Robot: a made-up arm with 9 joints. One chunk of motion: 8 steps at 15 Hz.
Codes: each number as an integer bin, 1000 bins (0 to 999) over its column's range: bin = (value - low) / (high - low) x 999, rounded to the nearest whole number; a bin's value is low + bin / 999 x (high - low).
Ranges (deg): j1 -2..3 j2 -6..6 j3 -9..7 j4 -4..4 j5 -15..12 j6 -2..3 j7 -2..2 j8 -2..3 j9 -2..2
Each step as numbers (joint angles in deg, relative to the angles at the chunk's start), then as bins.
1 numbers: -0.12 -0.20 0.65 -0.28 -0.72 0.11 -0.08 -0.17 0.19
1 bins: 376 483 603 465 528 422 480 366 547
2 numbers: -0.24 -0.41 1.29 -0.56 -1.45 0.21 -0.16 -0.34 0.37
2 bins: 352 465 642 430 501 442 460 332 592
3 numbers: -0.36 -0.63 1.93 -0.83 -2.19 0.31 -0.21 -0.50 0.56
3 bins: 328 447 682 396 474 462 447 300 639
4 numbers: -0.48 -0.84 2.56 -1.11 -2.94 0.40 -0.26 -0.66 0.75
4 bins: 304 430 722 361 446 480 435 268 687
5 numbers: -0.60 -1.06 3.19 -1.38 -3.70 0.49 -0.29 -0.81 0.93
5 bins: 280 411 761 327 418 498 427 238 732
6 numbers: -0.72 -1.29 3.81 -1.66 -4.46 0.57 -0.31 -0.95 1.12
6 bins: 256 392 800 292 390 513 422 210 779
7 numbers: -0.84 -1.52 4.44 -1.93 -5.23 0.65 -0.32 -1.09 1.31
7 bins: 232 373 839 258 361 529 420 182 827
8 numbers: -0.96 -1.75 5.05 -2.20 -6.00 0.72 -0.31 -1.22 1.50
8 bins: 208 354 877 225 333 543 422 156 874
